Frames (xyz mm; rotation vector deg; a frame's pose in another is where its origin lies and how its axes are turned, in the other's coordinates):
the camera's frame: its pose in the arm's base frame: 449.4 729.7 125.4 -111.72 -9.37 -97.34
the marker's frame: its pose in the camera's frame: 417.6 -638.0 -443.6 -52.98 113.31 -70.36
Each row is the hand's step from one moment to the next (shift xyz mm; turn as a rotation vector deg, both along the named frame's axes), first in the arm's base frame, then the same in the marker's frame.
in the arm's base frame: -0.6 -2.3 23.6 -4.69 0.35 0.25
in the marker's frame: -7.6 -4.5 22.0 2.96 3.07 2.01
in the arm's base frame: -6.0 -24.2 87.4 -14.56 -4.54 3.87
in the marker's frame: -37.9 -3.9 82.5 4.07 12.30 8.94
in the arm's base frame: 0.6 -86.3 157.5 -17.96 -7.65 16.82
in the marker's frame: -107.6 12.2 143.3 0.30 13.21 22.12
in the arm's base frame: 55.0 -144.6 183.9 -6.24 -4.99 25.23
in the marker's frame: -191.1 3.5 145.6 -6.75 0.82 25.58
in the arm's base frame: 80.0 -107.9 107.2 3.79 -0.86 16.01
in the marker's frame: -157.7 -17.1 66.2 -7.07 -6.51 13.38
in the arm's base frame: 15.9 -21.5 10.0 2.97 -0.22 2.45
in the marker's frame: -28.4 -0.3 2.7 -2.55 -2.65 1.15
